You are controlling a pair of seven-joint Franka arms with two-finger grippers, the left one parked.
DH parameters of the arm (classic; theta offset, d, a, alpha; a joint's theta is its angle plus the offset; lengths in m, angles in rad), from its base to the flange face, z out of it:
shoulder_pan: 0 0.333 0 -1.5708
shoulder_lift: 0 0 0 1.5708
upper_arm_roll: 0 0.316 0.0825 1.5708
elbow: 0 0 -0.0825 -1.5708
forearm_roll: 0 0.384 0 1.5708
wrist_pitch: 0 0 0.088 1.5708
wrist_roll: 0 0.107 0 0
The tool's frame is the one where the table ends.
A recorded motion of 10 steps. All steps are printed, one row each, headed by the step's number.
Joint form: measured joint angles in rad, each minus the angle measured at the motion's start. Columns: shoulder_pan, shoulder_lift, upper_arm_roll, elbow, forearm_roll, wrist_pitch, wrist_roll.
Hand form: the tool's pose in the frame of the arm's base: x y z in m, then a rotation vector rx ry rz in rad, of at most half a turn. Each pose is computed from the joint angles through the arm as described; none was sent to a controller.
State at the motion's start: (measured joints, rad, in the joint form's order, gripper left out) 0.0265 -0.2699 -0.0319 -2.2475 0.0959 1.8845 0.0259
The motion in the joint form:
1: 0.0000 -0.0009 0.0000 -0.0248 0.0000 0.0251 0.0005
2: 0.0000 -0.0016 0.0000 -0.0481 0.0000 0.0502 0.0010
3: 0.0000 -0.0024 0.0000 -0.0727 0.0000 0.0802 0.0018
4: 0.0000 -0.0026 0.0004 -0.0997 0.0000 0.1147 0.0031
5: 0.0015 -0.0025 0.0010 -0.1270 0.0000 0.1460 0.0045
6: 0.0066 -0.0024 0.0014 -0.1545 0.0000 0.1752 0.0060
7: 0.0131 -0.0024 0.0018 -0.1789 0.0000 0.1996 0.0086
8: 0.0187 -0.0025 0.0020 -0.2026 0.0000 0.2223 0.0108
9: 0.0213 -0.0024 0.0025 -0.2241 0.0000 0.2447 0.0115
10: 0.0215 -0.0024 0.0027 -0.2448 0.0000 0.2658 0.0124
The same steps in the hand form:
1: 0.4563 0.0038 0.4599 -3.0402 0.1008 0.1419
2: 0.4544 0.0036 0.4514 -3.0411 0.1048 0.1382
3: 0.4524 0.0034 0.4428 -3.0424 0.1097 0.1289
4: 0.4504 0.0032 0.4333 -3.0440 0.1153 0.1173
5: 0.4476 0.0039 0.4233 -3.0456 0.1181 0.1116
6: 0.4442 0.0061 0.4132 -3.0475 0.1158 0.1097
7: 0.4408 0.0089 0.4042 -3.0492 0.1124 0.1104
8: 0.4371 0.0112 0.3955 -3.0508 0.1098 0.1123
9: 0.4339 0.0123 0.3878 -3.0523 0.1089 0.1113
10: 0.4305 0.0121 0.3804 -3.0534 0.1123 0.1108

